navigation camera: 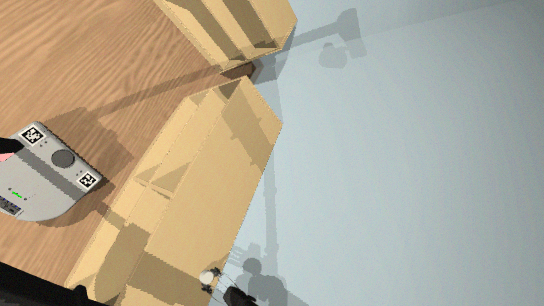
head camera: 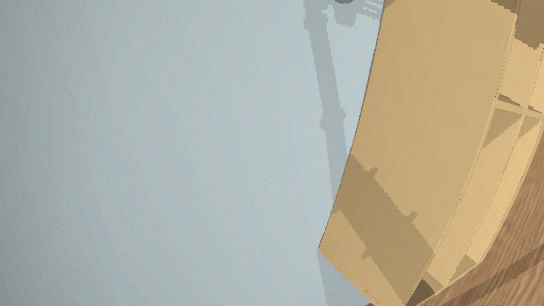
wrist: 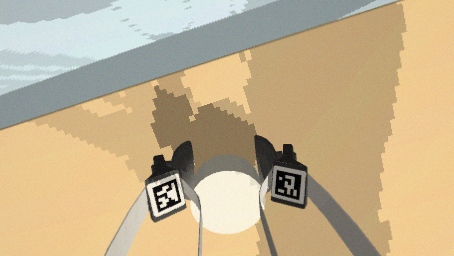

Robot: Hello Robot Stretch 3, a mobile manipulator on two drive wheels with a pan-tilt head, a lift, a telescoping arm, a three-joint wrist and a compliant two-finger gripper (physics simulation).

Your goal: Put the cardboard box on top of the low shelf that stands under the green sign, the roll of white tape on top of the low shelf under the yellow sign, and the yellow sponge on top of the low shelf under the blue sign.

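Pixels of known places: gripper, between the fingertips: (navigation camera: 207, 276) (wrist: 223, 156); robot's base, origin of its link: (navigation camera: 62, 157).
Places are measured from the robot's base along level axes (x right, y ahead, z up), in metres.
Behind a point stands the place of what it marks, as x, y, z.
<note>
The roll of white tape (navigation camera: 205, 276) {0.591, -0.020, 0.638} (wrist: 227, 202) {0.607, -0.021, 0.641} is between the two fingers of my gripper (navigation camera: 210, 280) {0.628, -0.021, 0.610} (wrist: 223, 156) {0.628, -0.021, 0.610}, which is shut on it. The tape's flat round face shows in the wrist view. The gripper is low over the top of a light wooden low shelf (head camera: 425, 125) {0.407, 0.291, 0.610} (navigation camera: 210, 165) {0.313, 0.314, 0.610} (wrist: 100, 200) {0.600, 0.077, 0.610}, near its wall-side edge. Dark shadows of gripper and tape lie close beside them on the shelf top. Whether the tape touches the top I cannot tell. The coloured signs, the cardboard box and the yellow sponge do not show.
A pale blue wall (head camera: 150, 150) {0.596, 0.494, 1.127} (navigation camera: 400, 150) {0.549, 0.671, 1.220} stands behind the shelf. A second wooden shelf (navigation camera: 275, 25) {0.010, 1.150, 0.611} is at the top of the navigation view, past a narrow gap. My grey base (navigation camera: 42, 180) {0.017, -0.103, 0.160} is on the wooden floor (navigation camera: 100, 50) {-0.319, 0.480, 0.001} in front of the shelf.
</note>
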